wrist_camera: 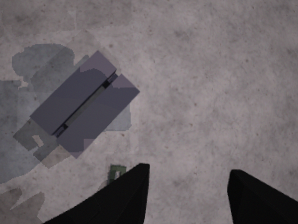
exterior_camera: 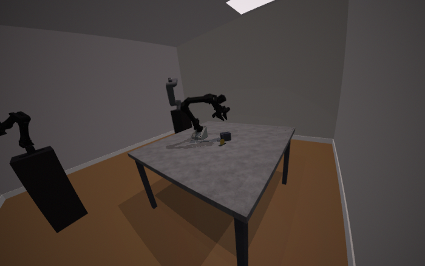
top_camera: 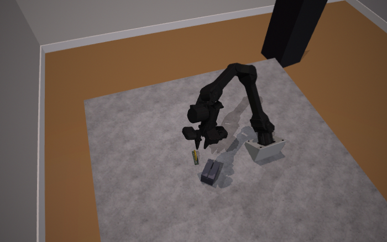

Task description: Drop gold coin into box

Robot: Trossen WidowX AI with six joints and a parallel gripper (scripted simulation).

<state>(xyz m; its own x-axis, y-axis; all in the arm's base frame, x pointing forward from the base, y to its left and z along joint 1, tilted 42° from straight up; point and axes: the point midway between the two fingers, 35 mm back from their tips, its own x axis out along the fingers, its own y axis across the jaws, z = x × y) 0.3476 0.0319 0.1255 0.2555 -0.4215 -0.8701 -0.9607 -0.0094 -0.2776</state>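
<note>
The gold coin is 19 cm below my gripper tip, 7 cm to the right of it and 2 cm behind it.
</note>
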